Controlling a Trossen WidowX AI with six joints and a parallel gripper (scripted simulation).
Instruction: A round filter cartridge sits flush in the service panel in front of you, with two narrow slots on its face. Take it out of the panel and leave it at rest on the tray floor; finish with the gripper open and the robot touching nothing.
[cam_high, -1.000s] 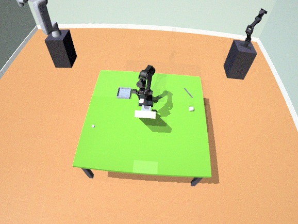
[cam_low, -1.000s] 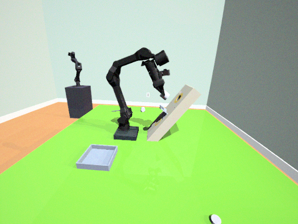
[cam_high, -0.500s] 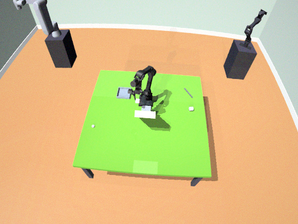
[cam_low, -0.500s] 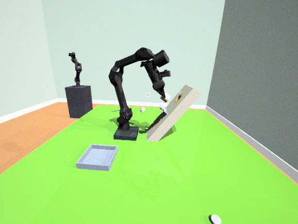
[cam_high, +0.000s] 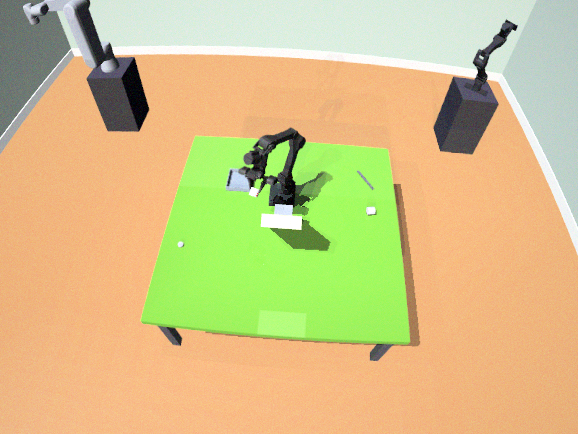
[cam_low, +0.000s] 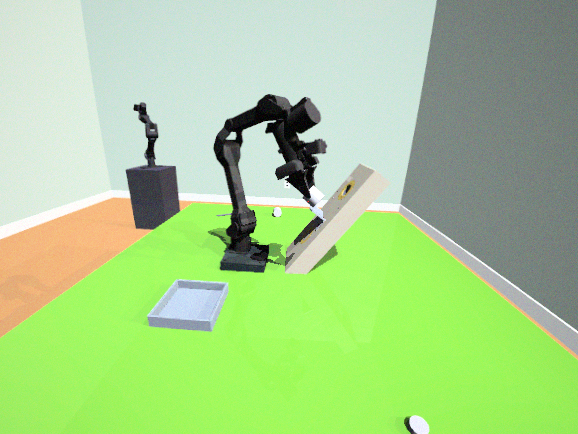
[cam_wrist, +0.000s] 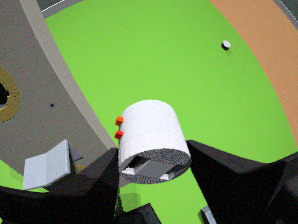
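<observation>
The grey tray lies 300 mm behind my gripper tip, 130 mm to the right of it and 270 mm below it. Round my gripper tip: round filter cartridge: right at my gripper tip; service panel: 90 mm ahead, 140 mm to the left, 90 mm below; small white cube: 130 mm behind, 630 mm to the left, 260 mm below.
</observation>
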